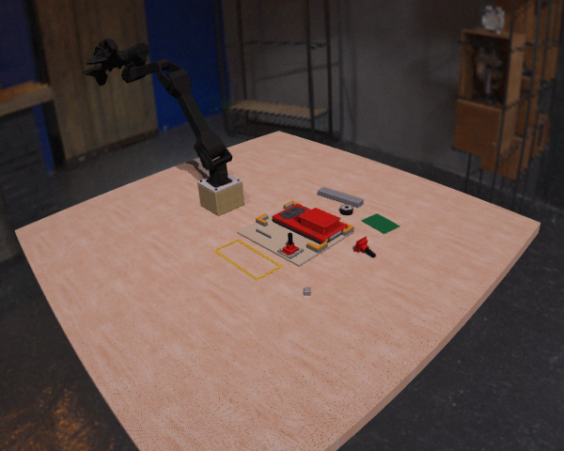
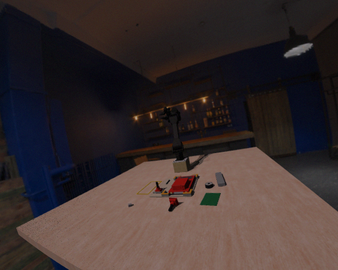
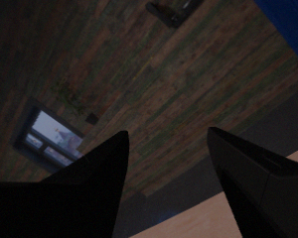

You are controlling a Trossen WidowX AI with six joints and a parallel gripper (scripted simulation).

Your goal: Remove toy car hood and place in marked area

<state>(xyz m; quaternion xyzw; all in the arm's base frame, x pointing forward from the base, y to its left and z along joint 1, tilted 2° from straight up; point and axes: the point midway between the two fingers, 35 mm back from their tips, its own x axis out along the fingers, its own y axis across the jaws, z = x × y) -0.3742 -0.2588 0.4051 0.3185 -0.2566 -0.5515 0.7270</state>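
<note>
The red hood is 69 cm ahead of my gripper tip, 46 cm below it and 42 cm to the left of it. Round my gripper tip: beige baseplate: 65 cm ahead, 49 cm below, 38 cm to the left; then grey bar: 61 cm to the left, 58 cm ahead, 49 cm below; then black wheel: 65 cm ahead, 56 cm to the left, 49 cm below.
</note>
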